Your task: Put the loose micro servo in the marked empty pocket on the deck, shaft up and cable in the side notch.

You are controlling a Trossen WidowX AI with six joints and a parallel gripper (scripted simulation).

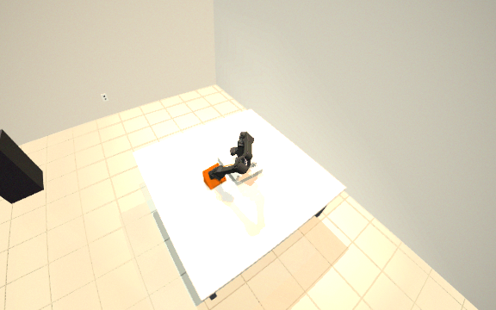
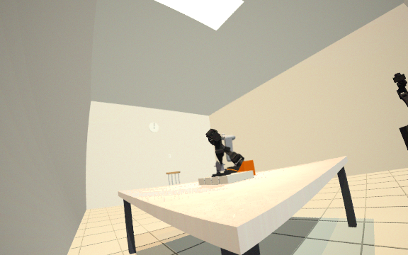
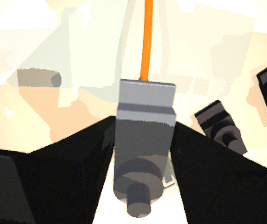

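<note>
The white robot deck is 100 mm below my gripper tip, 50 mm to the left of it and 10 mm behind it.
</note>
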